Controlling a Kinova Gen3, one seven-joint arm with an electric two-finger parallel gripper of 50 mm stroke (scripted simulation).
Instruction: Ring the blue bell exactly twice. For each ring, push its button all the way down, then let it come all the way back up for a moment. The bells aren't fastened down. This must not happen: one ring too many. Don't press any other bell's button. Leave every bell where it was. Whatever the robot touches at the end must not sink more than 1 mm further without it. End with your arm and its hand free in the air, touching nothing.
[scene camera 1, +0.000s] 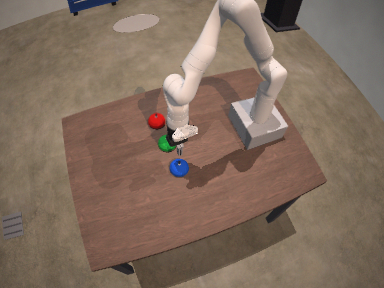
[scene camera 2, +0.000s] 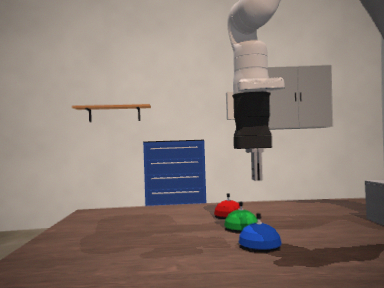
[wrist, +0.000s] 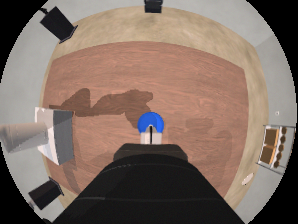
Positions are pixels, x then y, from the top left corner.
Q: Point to the gripper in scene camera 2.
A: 257, 180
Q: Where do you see the gripper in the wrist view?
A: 150, 132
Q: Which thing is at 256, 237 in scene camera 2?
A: A blue bell.
